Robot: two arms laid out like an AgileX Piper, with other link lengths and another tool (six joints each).
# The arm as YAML. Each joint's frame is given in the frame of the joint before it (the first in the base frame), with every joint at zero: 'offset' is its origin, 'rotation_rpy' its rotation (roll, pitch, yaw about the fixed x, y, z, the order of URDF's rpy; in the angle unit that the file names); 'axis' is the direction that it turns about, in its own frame. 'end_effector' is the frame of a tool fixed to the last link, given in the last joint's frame.
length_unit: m
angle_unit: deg
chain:
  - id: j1
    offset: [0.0, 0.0, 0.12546]
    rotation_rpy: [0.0, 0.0, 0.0]
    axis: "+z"
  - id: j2
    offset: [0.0, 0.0, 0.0]
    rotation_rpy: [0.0, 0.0, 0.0]
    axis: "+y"
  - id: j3
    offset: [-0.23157, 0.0, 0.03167]
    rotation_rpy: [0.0, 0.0, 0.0]
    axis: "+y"
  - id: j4
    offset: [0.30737, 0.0, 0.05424]
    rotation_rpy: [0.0, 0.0, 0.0]
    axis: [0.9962, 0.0, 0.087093]
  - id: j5
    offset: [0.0, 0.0, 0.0]
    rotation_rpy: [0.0, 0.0, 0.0]
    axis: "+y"
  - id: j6
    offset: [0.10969, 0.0, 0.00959]
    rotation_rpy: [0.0, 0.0, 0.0]
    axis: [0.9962, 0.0, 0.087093]
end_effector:
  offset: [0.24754, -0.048, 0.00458]
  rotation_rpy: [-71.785, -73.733, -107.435]
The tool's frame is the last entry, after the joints.
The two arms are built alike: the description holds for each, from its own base.
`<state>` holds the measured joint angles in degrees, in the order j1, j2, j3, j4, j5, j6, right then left.
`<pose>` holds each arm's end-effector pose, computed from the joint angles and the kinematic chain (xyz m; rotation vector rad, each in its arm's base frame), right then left.
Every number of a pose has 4 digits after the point. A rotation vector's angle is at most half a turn.
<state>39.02 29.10 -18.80 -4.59 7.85 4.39 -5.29 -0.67 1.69 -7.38 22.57 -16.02</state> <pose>0.3968 0.2547 0.1667 -2.0559 -0.4231 -1.4869 0.4052 -0.1062 0.0941 2.4212 0.0018 1.7278</pose>
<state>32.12 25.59 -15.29 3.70 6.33 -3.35 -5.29 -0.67 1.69 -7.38 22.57 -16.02</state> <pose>0.4167 0.2081 0.1635 -2.0768 -0.3049 -1.5607 0.4052 -0.1062 0.0941 2.4212 0.0018 1.7278</pose>
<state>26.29 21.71 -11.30 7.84 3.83 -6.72 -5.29 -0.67 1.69 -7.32 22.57 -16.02</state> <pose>0.4310 0.1634 0.1635 -2.0747 -0.1854 -1.6465 0.4053 -0.1061 0.0940 2.4218 0.0009 1.7284</pose>
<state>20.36 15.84 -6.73 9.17 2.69 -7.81 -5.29 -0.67 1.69 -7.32 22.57 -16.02</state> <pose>0.4382 0.1147 0.1639 -2.0713 -0.0719 -1.7427 0.4053 -0.1061 0.0940 2.4218 0.0009 1.7284</pose>
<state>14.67 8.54 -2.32 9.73 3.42 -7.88 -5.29 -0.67 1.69 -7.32 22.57 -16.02</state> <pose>0.4388 0.0696 0.1647 -2.0632 0.0368 -1.8282 0.4053 -0.1061 0.0940 2.4218 0.0009 1.7284</pose>
